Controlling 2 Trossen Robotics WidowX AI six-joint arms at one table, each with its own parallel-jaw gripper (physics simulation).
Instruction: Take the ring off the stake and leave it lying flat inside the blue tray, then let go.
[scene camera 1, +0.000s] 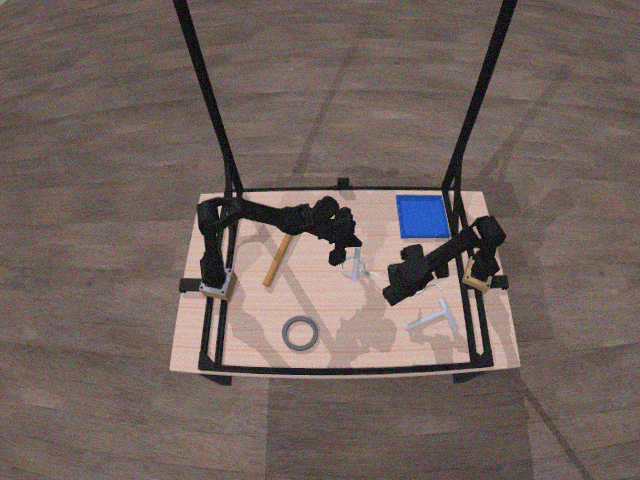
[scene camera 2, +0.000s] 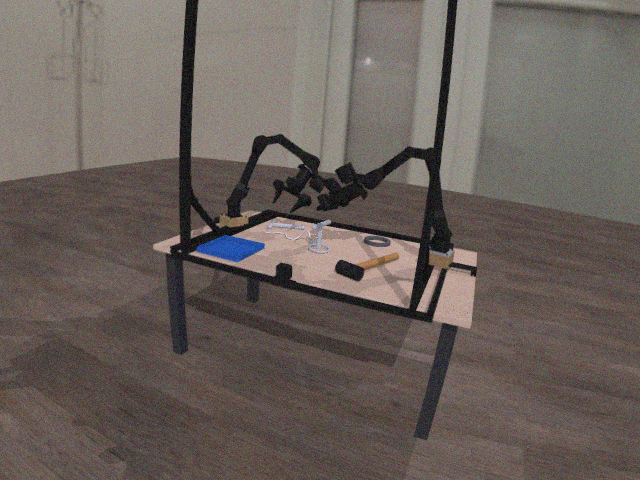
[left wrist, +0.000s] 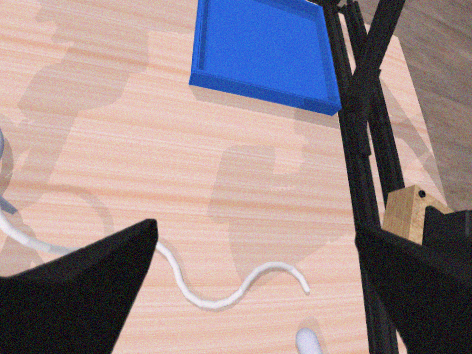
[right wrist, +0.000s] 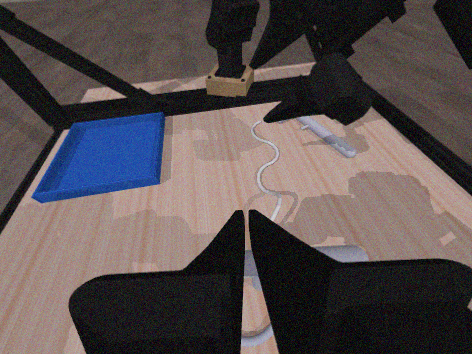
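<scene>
A pale T-shaped stake stands upright mid-table; its crossbar is partly hidden by my right fingers. A thin pale ring is around its foot, low at the table. My right gripper is shut, no object visible between its fingertips, above the stake. My left gripper is open and empty, raised above the table, away from the stake. The blue tray holds nothing visible.
A thicker dark grey ring lies flat. A hammer, a wavy white cable and a second T-shaped piece lie on the table. Black frame posts stand at both sides.
</scene>
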